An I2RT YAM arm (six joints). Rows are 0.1 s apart.
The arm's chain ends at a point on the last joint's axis. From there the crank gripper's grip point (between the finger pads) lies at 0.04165 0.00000 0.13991 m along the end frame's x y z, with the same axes.
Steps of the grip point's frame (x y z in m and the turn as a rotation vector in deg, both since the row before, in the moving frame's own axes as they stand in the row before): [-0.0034, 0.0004, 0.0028, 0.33, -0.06, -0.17]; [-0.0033, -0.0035, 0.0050, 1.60, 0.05, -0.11]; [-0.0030, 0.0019, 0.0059, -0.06, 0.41, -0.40]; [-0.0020, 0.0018, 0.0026, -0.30, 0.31, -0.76]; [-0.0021, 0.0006, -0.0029, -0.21, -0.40, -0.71]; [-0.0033, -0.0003, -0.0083, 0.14, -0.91, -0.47]
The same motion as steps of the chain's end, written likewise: [-0.0033, 0.0013, 0.0028, 0.33, -0.06, -0.17]; [-0.0034, 0.0005, 0.0051, 1.60, 0.05, -0.11]; [-0.0040, 0.0020, 0.0062, -0.06, 0.41, -0.40]; [-0.0028, 0.0016, 0.0028, -0.30, 0.31, -0.76]; [-0.0011, 0.0006, -0.0032, -0.21, -0.40, -0.71]; [-0.0011, 0.0004, -0.0089, 0.14, -0.91, -0.47]
